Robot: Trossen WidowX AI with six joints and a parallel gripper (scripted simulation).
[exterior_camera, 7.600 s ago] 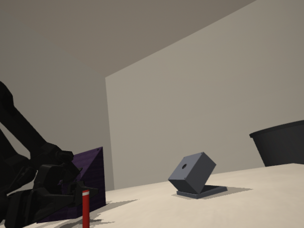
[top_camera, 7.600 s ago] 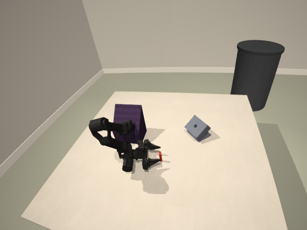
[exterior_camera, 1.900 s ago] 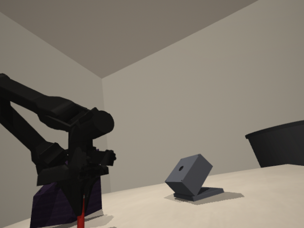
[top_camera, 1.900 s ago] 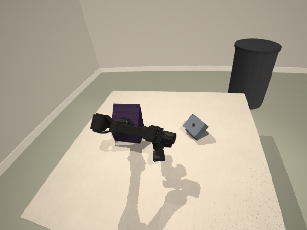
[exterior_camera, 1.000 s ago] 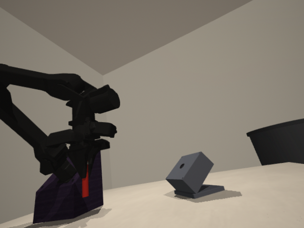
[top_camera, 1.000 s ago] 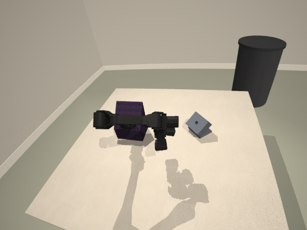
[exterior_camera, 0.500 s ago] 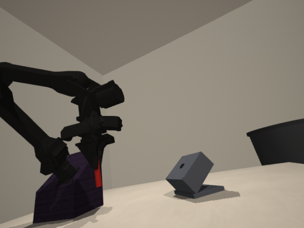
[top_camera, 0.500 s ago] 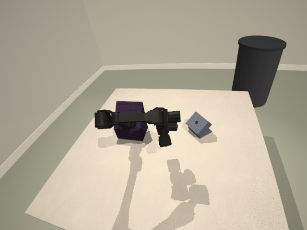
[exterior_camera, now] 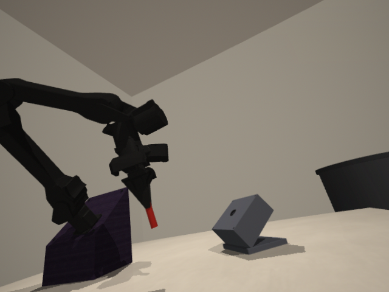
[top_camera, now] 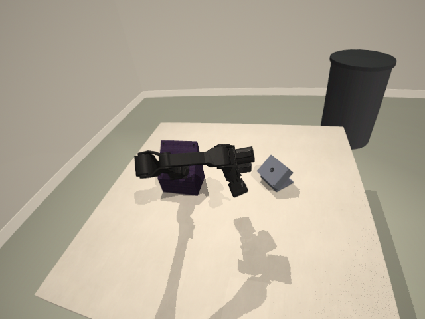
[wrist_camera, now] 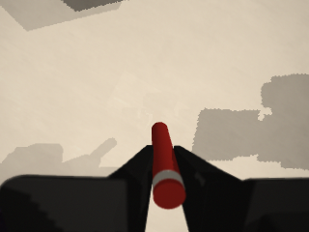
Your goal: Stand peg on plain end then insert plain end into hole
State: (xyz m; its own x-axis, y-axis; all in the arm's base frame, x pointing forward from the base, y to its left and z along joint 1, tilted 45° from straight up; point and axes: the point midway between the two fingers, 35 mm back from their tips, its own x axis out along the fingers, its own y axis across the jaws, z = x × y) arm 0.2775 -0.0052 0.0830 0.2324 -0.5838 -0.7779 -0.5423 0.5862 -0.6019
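My gripper tip is 200 mm to the right of the grey sloped panel, 130 mm short of it and 70 mm above it. Round my gripper tip: red peg: 20 mm above.
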